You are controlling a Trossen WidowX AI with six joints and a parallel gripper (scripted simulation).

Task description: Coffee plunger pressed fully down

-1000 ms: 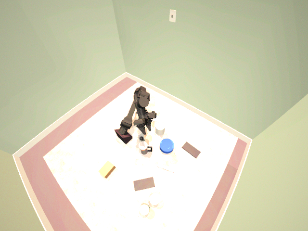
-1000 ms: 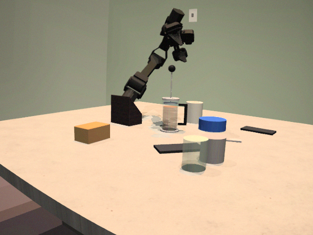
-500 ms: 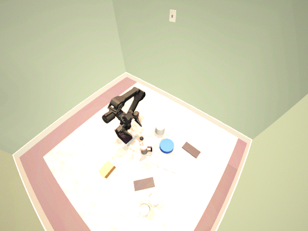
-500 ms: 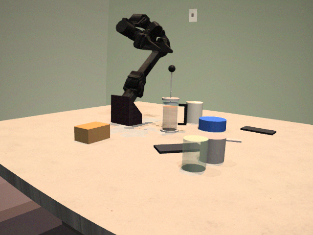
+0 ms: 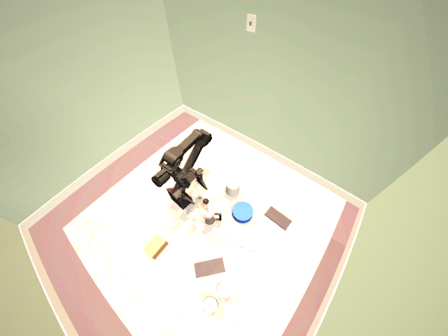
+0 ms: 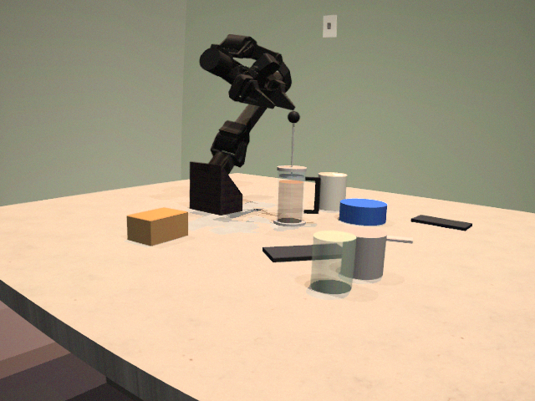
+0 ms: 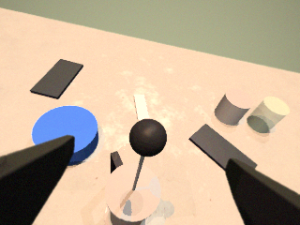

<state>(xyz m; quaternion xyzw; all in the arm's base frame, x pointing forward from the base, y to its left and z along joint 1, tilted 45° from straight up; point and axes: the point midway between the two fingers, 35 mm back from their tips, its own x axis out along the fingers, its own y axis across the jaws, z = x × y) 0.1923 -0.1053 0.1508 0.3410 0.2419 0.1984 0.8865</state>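
Right now my gripper tip is 15 cm above the coffee press, 4 cm short of it and 2 cm to the right of it. Also, from my gripper tip: white mug (24 cm to the left, 22 cm below, 2 cm behind).
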